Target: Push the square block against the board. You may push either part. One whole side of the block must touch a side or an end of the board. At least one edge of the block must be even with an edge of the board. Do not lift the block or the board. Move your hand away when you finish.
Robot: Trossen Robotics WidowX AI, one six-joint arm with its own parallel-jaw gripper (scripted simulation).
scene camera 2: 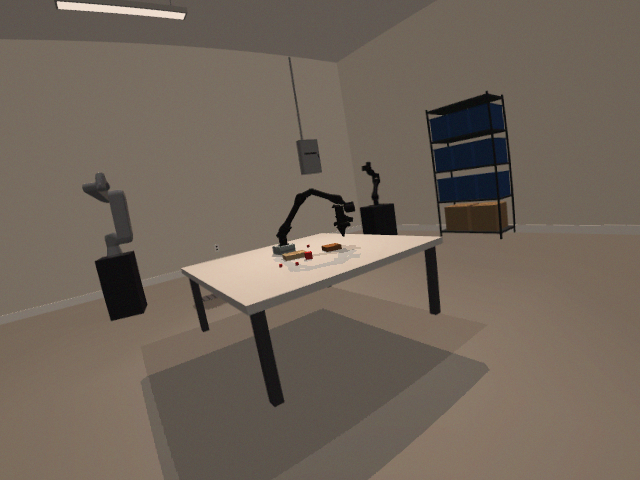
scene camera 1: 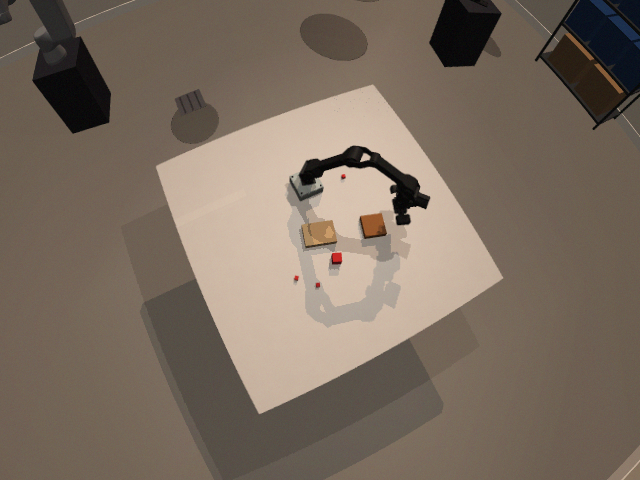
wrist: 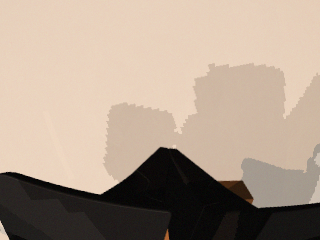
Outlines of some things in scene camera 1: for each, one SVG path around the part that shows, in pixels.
A tan board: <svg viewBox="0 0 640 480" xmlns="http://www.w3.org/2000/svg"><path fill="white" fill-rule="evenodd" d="M333 220L302 224L305 248L336 244L337 238Z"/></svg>
